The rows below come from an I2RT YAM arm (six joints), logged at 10 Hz.
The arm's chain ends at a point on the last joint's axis. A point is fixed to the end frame.
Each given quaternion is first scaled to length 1.
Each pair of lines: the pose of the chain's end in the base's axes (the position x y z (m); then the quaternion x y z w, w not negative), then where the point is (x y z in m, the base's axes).
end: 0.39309 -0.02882 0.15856 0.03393 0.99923 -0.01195 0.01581
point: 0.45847 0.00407 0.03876
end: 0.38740 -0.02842 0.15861 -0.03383 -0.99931 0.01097 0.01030
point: 0.44647 0.00490 0.03569
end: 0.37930 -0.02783 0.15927 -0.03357 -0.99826 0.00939 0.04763
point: 0.42907 0.00618 0.03248
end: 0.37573 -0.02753 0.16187 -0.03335 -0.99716 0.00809 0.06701
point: 0.42056 0.00697 0.03338
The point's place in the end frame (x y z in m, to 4 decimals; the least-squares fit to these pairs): -0.0591 0.0400 0.1209
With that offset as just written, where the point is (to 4 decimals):
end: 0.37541 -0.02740 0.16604 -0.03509 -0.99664 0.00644 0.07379
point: 0.4186 0.0074 0.0371
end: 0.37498 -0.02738 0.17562 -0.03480 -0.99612 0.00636 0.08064
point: 0.4164 0.0075 0.0461
